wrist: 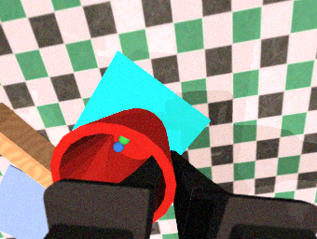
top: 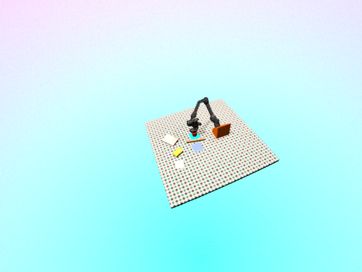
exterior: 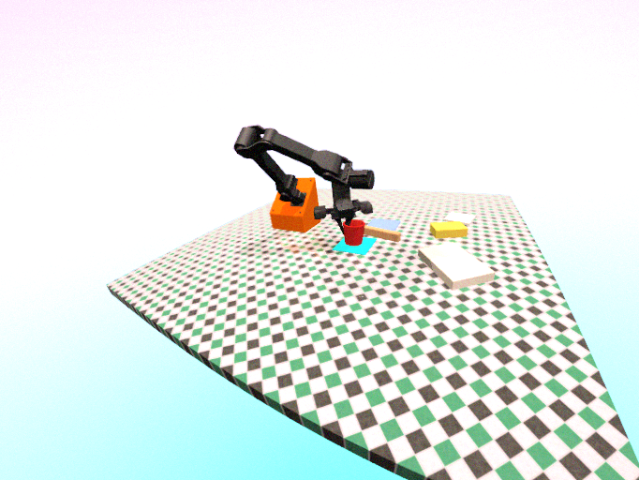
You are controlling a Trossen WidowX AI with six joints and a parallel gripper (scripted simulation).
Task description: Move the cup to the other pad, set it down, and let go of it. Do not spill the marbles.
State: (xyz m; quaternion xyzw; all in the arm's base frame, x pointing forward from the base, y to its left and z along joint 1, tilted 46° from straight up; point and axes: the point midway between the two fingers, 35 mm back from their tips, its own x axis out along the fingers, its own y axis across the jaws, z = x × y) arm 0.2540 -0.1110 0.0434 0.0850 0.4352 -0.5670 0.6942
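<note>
My gripper tip is now 30 mm short of the red cup and 10 mm to the right of it. Also, from my gripper tip: blue marble 30 mm ahead, 30 mm to the left, 20 mm below; green marble 30 mm ahead, 20 mm to the left, 20 mm below; cyan pad 30 mm ahead, 20 mm to the left, 50 mm below.
</note>
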